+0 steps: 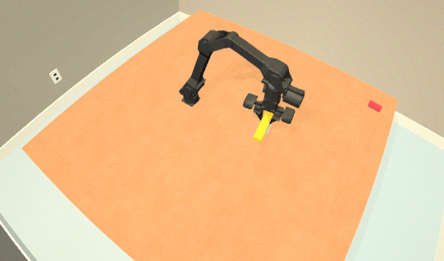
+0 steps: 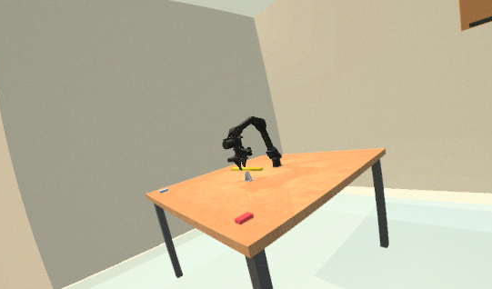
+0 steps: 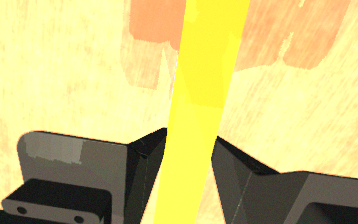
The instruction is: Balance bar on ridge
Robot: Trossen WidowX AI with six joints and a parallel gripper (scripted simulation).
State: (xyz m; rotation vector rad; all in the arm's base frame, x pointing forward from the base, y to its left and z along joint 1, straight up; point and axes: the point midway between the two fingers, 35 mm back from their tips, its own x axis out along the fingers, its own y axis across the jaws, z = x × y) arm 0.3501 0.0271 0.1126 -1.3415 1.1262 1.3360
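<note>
The yellow bar is 10 mm behind my gripper tip and 30 mm to the left of it. Also, from my gripper tip: red block (390 mm ahead, 470 mm to the left, 70 mm below); blue piece (390 mm ahead, 530 mm to the right, 70 mm below).
</note>
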